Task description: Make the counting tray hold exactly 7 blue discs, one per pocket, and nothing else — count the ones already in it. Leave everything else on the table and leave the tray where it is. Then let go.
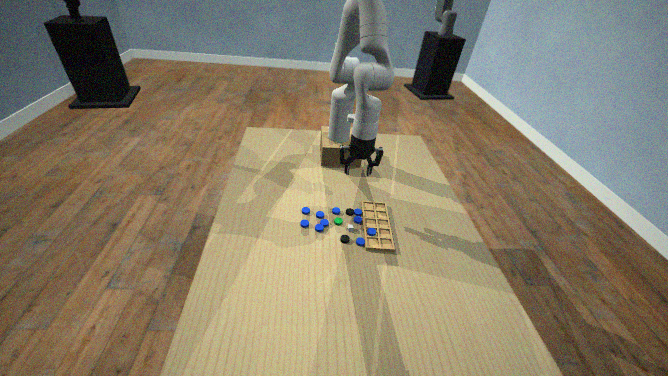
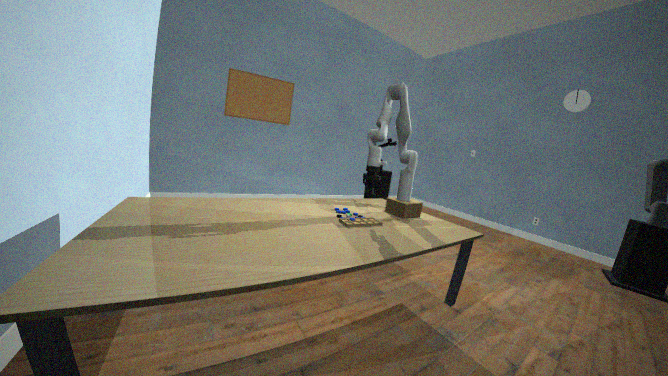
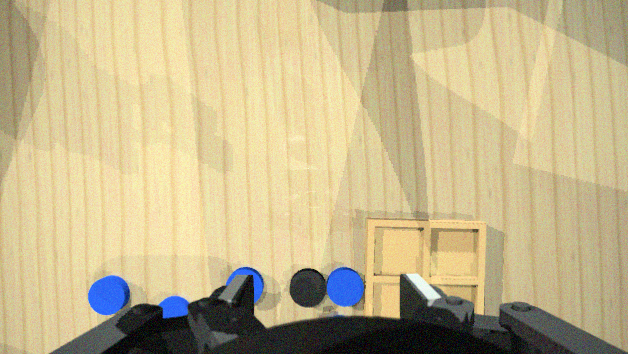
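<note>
The wooden counting tray has two columns of pockets. One blue disc is in its left column, second pocket from the near end; whether it lies flat is unclear. Beside the left wall, outside the tray, lie three blue discs: one at the far end, one below it, and one at the near end. More blue discs lie further left. My gripper is open and empty, above the table beyond the tray's far end.
A black disc lies against the far-end blue disc. Another black disc, a green disc and a white cube lie left of the tray. The arm's wooden base block stands behind.
</note>
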